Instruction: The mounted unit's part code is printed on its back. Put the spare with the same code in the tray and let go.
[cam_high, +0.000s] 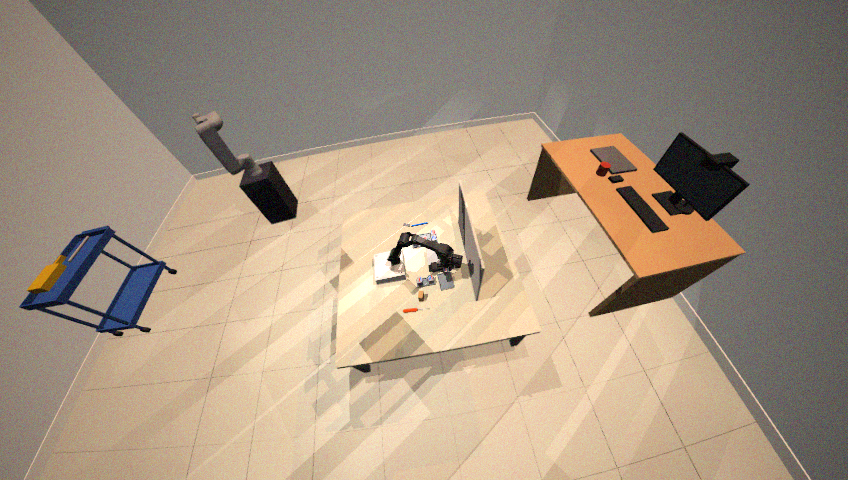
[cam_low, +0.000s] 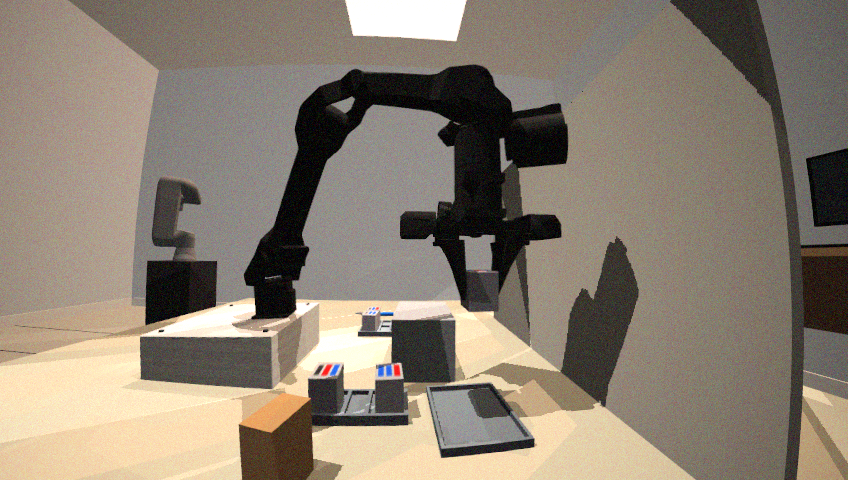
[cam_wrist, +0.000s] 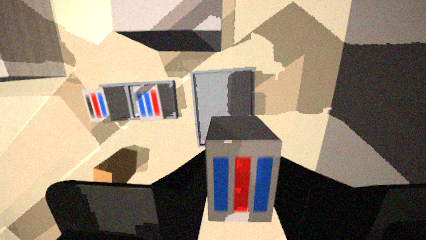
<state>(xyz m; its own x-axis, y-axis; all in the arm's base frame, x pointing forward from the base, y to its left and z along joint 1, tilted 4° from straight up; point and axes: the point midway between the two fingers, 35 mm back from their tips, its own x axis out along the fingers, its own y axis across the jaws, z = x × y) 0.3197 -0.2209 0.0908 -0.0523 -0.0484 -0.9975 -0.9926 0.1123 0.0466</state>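
My gripper tip is 14 cm above the dark grey tray. The rest, counted from my gripper tip: tall grey panel: 20 cm ahead, 14 cm to the left, 8 cm above; brown box: 20 cm behind, 7 cm to the right, 11 cm below.
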